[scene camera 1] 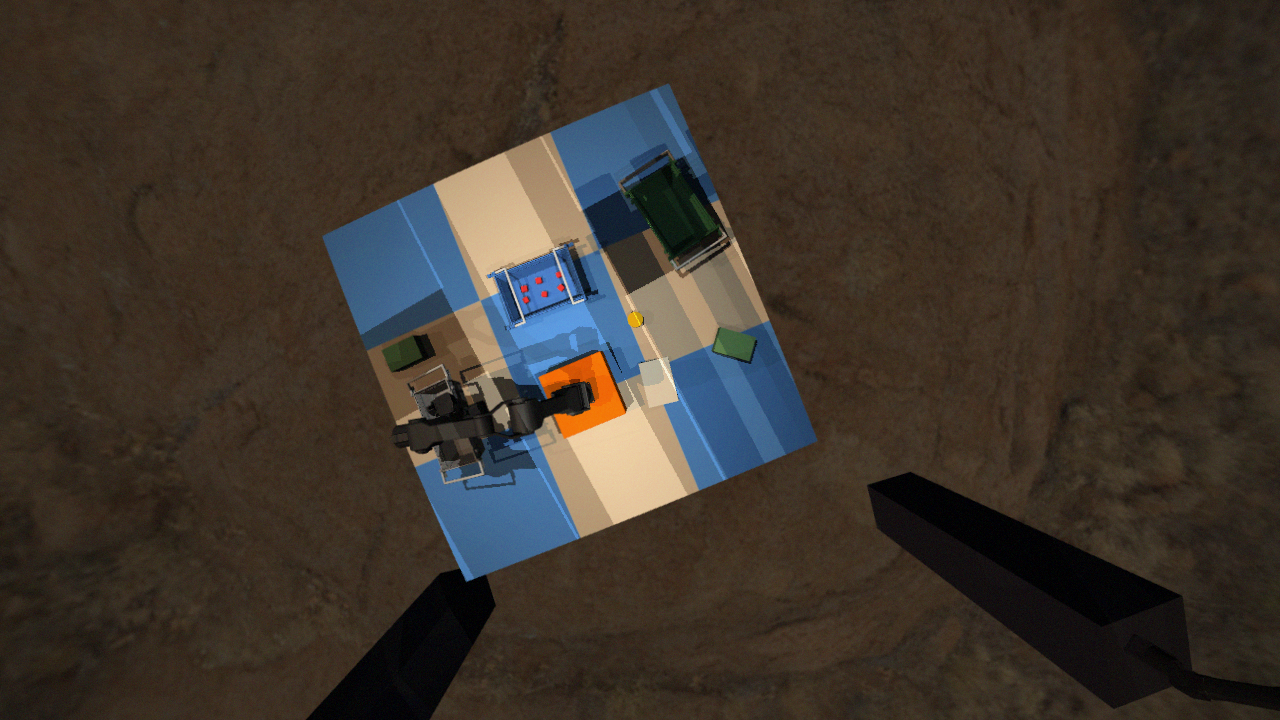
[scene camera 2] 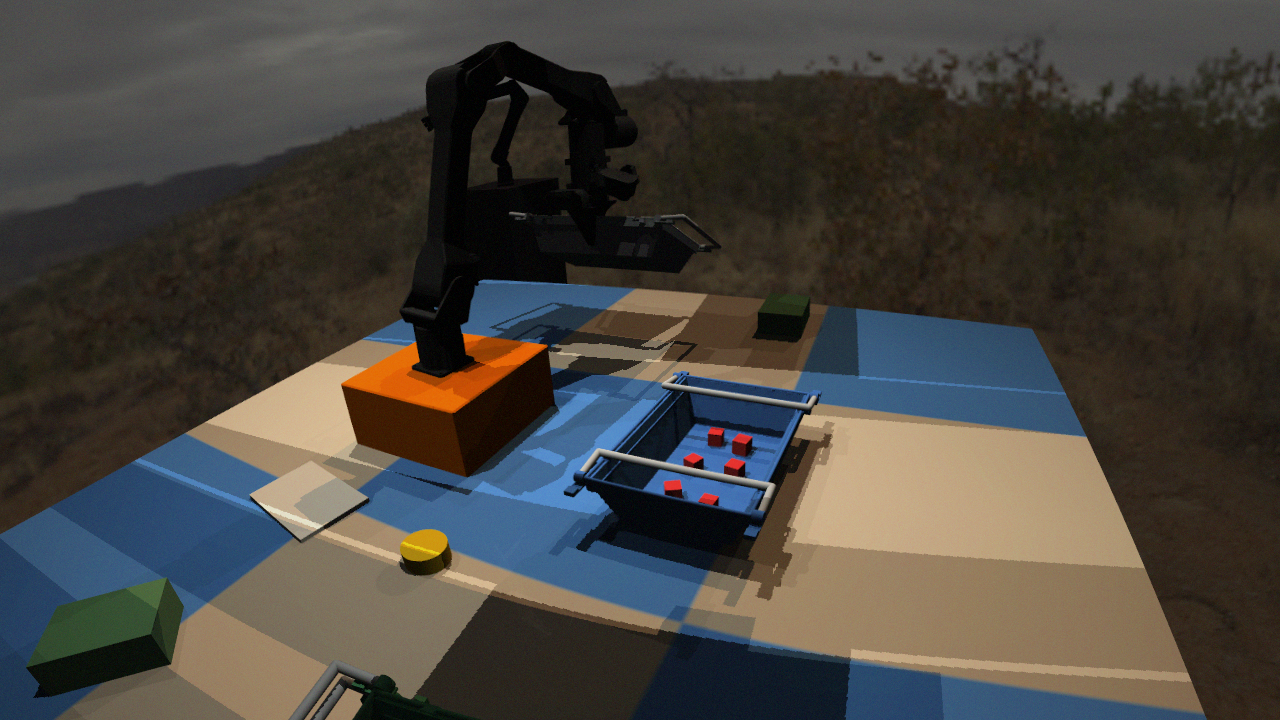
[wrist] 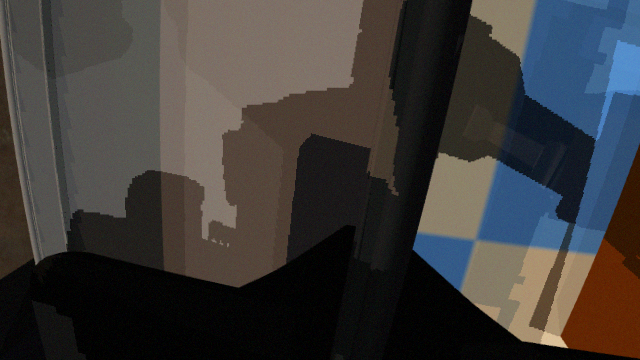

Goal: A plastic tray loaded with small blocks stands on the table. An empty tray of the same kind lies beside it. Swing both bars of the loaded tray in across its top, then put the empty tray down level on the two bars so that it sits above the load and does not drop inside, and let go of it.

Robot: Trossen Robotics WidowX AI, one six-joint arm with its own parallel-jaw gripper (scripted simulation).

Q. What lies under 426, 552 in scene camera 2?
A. A yellow disc.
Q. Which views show the dark plastic tray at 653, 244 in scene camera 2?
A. Scene camera 1, scene camera 2 and the wrist view: all of them.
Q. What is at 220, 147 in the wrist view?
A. A dark plastic tray.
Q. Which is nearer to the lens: the dark plastic tray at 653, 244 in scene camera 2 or the pale flat square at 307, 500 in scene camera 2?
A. The pale flat square.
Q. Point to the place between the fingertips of the gripper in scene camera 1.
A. At 469, 417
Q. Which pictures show the pale flat square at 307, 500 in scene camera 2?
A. Scene camera 1 and scene camera 2 only.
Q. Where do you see a pale flat square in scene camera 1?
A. At 657, 377
